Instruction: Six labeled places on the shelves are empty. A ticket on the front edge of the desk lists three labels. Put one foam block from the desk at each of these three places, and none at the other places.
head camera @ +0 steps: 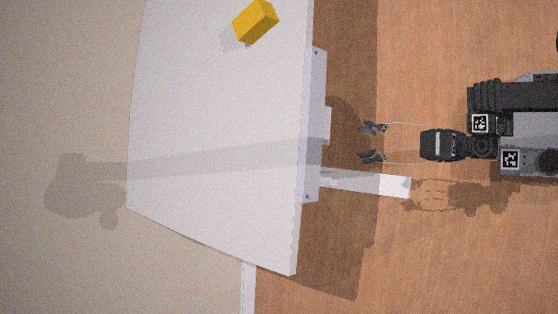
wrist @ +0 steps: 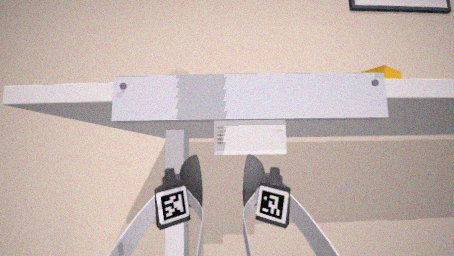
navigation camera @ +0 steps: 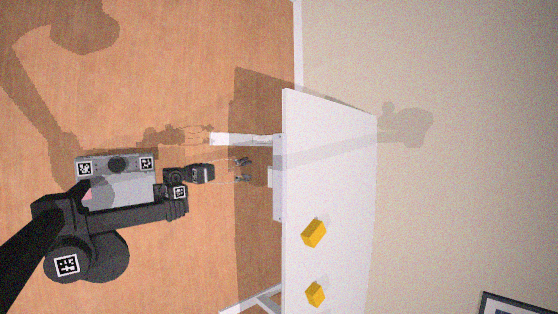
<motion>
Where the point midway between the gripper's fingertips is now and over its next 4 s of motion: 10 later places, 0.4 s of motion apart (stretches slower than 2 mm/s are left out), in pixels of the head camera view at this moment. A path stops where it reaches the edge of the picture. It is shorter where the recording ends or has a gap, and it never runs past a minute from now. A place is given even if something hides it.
My gripper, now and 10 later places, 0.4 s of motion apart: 357,141; 373,143; 431,147; 492,149; 502,149; 500,148; 499,147; 496,146; 493,146; 490,144; 487,143
</motion>
